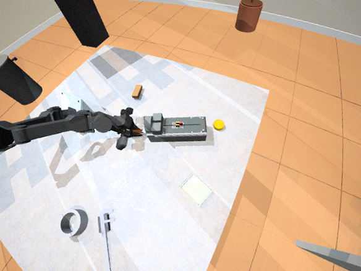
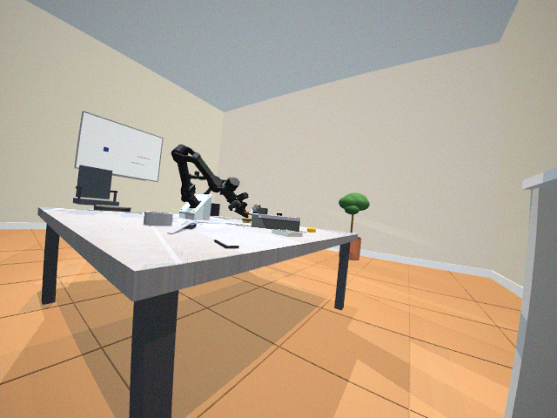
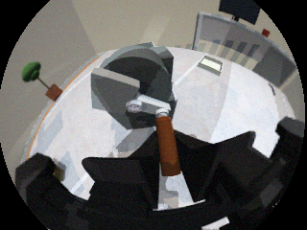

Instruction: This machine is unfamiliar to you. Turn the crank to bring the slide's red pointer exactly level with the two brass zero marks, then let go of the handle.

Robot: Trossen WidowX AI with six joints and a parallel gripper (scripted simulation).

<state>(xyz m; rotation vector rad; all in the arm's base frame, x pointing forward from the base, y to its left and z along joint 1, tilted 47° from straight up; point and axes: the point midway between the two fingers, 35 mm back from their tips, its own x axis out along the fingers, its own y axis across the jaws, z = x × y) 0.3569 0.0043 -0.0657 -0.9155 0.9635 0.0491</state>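
My gripper tip is 2 cm below the orange-brown crank handle, 2 cm past it and 1 cm to the left of it. Also, from my gripper tip: tan block (24 cm to the left, 19 cm behind, 3 cm below); then pale square tile (31 cm ahead, 12 cm to the right, 4 cm below); then red pointer (15 cm ahead, 10 cm to the left, 4 cm above).
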